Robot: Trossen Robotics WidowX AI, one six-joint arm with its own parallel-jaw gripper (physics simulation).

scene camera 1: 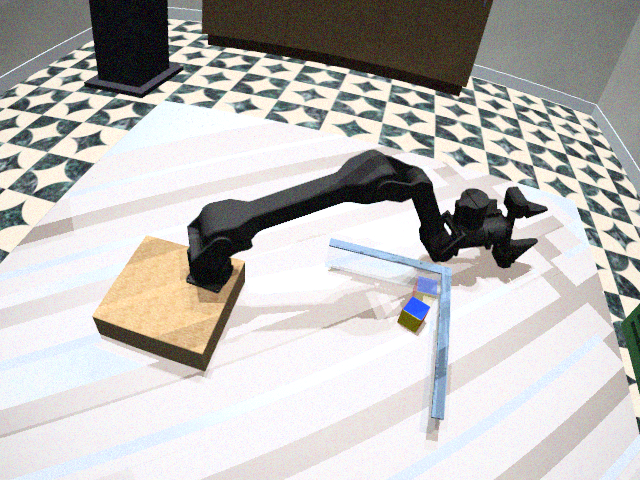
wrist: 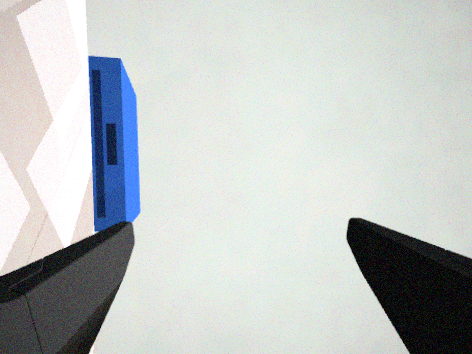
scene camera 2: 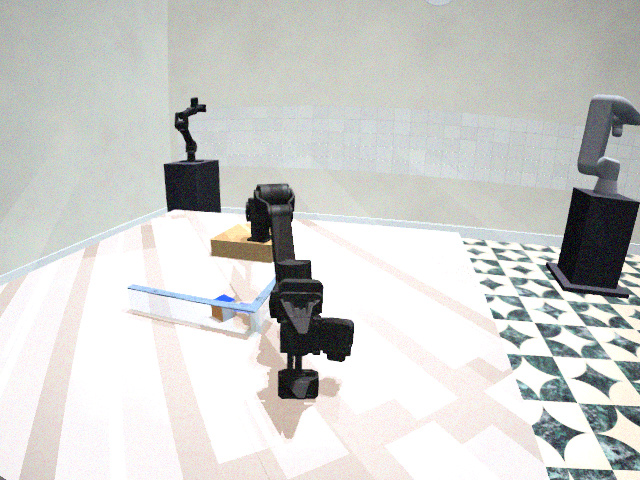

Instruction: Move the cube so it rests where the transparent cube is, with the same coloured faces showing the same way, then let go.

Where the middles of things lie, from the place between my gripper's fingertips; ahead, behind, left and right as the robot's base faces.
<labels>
The L-shaped glass rail (scene camera 1: 344, 256) is 340 mm to the right of my hand, 290 mm behind it and 80 mm below it.
</labels>
